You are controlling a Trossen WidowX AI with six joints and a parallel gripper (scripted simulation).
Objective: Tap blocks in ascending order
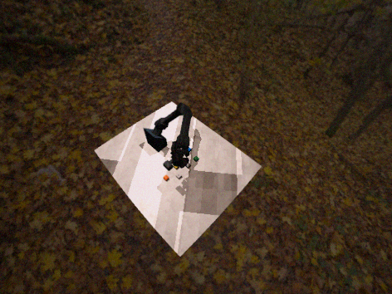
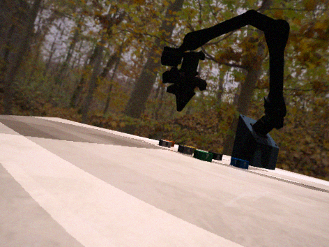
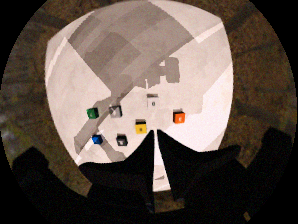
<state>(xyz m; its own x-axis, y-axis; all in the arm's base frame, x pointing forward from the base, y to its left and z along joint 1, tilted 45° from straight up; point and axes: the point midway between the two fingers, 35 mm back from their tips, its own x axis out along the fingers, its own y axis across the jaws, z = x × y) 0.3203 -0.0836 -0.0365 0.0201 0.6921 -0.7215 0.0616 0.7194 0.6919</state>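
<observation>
My gripper tip is now 10 mm short of the grey block, 100 mm to the right of it and 120 mm above it. Round my gripper tip: orange block (40 mm behind, 90 mm to the right, 120 mm below); yellow block (50 mm behind, 30 mm to the left, 120 mm below); white block (20 mm ahead, 10 mm to the right, 120 mm below).
</observation>
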